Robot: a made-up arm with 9 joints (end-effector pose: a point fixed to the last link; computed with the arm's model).
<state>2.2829 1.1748 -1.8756 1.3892 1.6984 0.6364 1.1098 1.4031 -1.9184</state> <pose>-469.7 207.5 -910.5 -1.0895 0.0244 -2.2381</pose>
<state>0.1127 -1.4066 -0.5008 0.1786 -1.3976 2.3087 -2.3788 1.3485 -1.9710</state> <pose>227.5 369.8 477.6 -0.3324 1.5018 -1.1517</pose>
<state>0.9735 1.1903 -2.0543 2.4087 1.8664 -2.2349 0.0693 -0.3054 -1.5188</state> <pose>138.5 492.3 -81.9 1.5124 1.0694 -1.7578</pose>
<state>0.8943 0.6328 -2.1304 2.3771 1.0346 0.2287 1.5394 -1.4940 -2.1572</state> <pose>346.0 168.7 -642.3 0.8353 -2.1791 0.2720</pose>
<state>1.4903 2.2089 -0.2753 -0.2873 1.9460 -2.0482 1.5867 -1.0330 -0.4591</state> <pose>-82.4 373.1 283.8 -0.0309 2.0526 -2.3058</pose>
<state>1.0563 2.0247 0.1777 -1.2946 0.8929 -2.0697 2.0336 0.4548 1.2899</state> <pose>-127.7 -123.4 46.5 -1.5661 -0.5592 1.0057</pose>
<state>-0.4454 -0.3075 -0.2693 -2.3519 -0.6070 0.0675 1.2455 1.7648 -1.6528</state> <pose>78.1 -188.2 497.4 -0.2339 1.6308 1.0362</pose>
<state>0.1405 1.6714 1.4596 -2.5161 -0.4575 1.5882 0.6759 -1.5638 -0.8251</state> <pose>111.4 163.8 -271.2 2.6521 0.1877 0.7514</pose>
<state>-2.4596 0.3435 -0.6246 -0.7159 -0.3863 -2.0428 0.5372 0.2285 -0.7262</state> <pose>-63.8 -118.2 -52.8 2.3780 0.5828 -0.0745</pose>
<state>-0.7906 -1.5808 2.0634 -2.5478 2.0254 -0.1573 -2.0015 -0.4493 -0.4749</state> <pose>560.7 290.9 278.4 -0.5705 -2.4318 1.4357</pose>
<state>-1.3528 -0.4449 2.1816 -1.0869 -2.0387 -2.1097 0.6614 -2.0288 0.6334</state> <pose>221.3 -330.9 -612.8 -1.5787 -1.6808 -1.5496</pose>
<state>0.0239 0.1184 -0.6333 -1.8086 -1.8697 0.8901 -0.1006 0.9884 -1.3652</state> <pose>-266.5 159.9 -22.5 0.9523 1.6629 0.0890</pose>
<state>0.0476 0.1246 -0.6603 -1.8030 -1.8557 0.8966 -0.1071 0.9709 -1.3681</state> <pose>-268.6 168.4 -16.5 0.9603 1.6760 0.0555</pose>
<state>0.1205 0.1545 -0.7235 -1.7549 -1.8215 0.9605 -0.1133 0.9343 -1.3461</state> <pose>-284.3 191.1 -19.0 1.0202 1.6632 -0.0244</pose>
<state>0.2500 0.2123 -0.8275 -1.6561 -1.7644 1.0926 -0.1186 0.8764 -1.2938</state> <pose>-317.9 229.8 -29.2 1.1408 1.6055 -0.1643</pose>
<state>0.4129 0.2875 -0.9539 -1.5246 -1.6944 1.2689 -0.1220 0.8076 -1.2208</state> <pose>-363.7 276.6 -41.8 1.2900 1.4909 -0.3481</pose>
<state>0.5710 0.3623 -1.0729 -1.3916 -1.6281 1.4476 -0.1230 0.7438 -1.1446</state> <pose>-409.1 318.7 -54.7 1.4165 1.3329 -0.5307</pose>
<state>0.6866 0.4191 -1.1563 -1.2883 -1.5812 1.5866 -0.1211 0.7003 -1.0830</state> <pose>-442.1 346.3 -68.5 1.4929 1.1798 -0.6574</pose>
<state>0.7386 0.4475 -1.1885 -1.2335 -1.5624 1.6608 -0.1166 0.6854 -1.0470</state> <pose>-458.2 358.1 -80.9 1.5285 1.0864 -0.7011</pose>
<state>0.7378 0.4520 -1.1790 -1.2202 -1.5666 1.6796 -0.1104 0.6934 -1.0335</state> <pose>-461.4 359.2 -90.3 1.5430 1.0584 -0.6813</pose>
